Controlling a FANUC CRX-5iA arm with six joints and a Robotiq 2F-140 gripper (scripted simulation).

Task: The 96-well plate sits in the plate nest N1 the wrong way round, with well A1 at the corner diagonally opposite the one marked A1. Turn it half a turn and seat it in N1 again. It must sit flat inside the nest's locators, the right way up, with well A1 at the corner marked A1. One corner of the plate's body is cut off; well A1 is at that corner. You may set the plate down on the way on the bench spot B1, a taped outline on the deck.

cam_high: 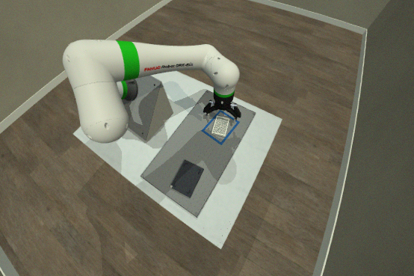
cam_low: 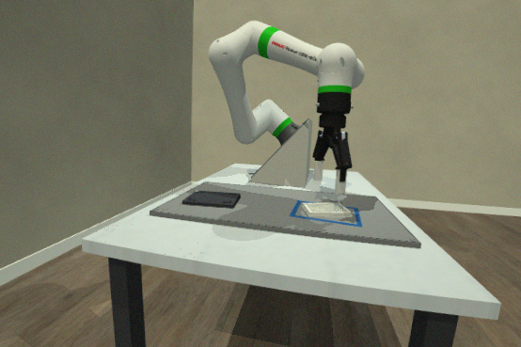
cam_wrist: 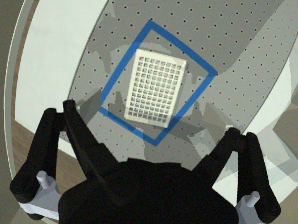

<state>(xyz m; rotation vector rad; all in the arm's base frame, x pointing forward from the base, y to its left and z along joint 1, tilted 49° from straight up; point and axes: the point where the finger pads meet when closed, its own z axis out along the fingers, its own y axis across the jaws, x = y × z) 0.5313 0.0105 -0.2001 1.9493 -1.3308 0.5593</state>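
The white 96-well plate is 8 cm below my hand. From my hand the other things lie so: white A1 corner mark (3 cm behind, 44 cm to the right, 8 cm below); then dark plate nest N1 (1 cm ahead, 36 cm to the right, 8 cm below).
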